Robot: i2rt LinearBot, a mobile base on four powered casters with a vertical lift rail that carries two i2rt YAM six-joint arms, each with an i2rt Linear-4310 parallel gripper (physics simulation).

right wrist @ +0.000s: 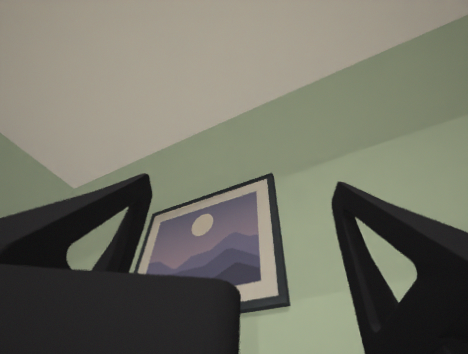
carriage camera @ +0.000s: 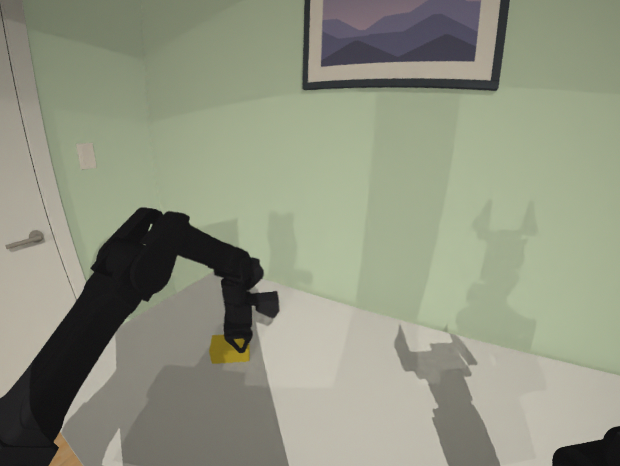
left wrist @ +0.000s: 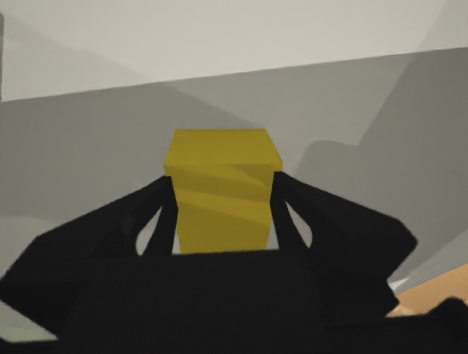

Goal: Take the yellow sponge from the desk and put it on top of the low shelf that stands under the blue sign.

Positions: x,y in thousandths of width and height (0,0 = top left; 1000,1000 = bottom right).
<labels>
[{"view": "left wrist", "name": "my left gripper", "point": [478,501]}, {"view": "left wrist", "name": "yellow sponge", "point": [475,504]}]
</labels>
